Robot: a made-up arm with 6 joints.
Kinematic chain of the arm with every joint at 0, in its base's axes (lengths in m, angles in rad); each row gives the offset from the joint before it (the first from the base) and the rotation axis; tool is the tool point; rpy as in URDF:
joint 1: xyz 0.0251 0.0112 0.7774 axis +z
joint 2: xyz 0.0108 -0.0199 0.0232 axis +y
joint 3: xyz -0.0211 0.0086 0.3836 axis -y
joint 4: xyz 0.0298 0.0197 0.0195 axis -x
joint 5: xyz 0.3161 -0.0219 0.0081 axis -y
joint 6: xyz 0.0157 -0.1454 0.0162 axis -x
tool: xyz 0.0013 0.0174 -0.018 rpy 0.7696 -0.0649 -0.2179
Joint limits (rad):
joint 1: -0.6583..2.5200
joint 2: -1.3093..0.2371
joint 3: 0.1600..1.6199
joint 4: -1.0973..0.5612
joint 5: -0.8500..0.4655
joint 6: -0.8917..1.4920
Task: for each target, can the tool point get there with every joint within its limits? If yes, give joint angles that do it. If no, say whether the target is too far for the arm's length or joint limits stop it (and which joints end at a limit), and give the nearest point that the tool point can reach.
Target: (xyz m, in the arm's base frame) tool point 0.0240 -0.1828 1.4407
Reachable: yes | joints 0.8460 -0.6630 0.7161 -0.4780 0.0232 -0.6562
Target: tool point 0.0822 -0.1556 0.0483
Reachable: no: joint limits stop it (at a limit: joint 2, joint 3, joint 4, joint 5, joint 6) | nearest point 0.2654 -0.6908 0.8340 | short by 0.968 m
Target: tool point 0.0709 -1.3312 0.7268
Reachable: no: too far | nearest point 0.0510 -0.7481 0.8310 | short by 0.593 m
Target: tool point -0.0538 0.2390 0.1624
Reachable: no: joint limits stop it (at a limit: joint 2, joint 3, joint 4, joint 5, joint 6) | nearest point -0.1153 0.4165 1.0045 | short by 0.863 m
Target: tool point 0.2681 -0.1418 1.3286
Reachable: yes | joints 2.2465 -1.0825 0.5646 -0.8283 -0.3339 0.1587
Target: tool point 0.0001 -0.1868 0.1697
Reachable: no: joint limits stop it (at a limit: joint 2, joint 3, joint 4, joint 5, joint 6) | nearest point -0.0679 -0.7250 0.8340 | short by 0.858 m
